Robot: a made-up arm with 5 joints.
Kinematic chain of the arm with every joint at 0, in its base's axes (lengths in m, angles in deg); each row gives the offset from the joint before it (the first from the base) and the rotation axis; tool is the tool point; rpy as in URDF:
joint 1: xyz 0 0 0.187 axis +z
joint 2: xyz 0 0 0 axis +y
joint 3: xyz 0.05 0 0.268 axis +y
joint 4: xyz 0.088 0 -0.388 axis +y
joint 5: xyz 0.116 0 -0.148 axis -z
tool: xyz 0 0 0 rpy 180 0 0
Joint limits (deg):
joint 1: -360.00..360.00
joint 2: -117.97..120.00
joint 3: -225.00..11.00
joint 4: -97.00..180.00
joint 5: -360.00..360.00
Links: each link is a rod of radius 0.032 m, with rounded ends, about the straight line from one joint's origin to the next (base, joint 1, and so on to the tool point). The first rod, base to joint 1, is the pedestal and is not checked.
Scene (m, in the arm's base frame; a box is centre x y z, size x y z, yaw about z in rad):
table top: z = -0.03
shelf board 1: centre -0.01 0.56 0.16 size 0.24 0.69 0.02 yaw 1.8
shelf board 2: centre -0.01 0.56 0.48 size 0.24 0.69 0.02 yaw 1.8
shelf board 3: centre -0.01 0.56 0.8 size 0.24 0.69 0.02 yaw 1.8
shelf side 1: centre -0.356 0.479 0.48 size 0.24 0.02 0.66 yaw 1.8
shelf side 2: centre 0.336 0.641 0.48 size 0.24 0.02 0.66 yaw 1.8
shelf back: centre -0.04 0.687 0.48 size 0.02 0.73 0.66 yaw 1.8
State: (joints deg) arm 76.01 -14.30 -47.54 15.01 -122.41
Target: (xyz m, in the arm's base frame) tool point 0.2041 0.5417 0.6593
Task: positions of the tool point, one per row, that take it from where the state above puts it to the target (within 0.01 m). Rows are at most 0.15 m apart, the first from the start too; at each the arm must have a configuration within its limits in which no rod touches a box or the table.
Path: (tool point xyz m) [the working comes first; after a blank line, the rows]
Joints at the target: 69.35 -3.51 -89.19 10.24 -122.41
Straight joint move there: touches shelf board 2.

1: 0.1548 0.4717 0.3502
2: 0.1684 0.4095 0.3499
3: 0.1765 0.3535 0.3369
4: 0.2055 0.3664 0.4498
5: 0.2297 0.3668 0.5582
6: 0.2475 0.3558 0.6593
7: 0.2410 0.4159 0.6674
8: 0.2269 0.4785 0.6675
9: 0.2041 0.5417 0.6593

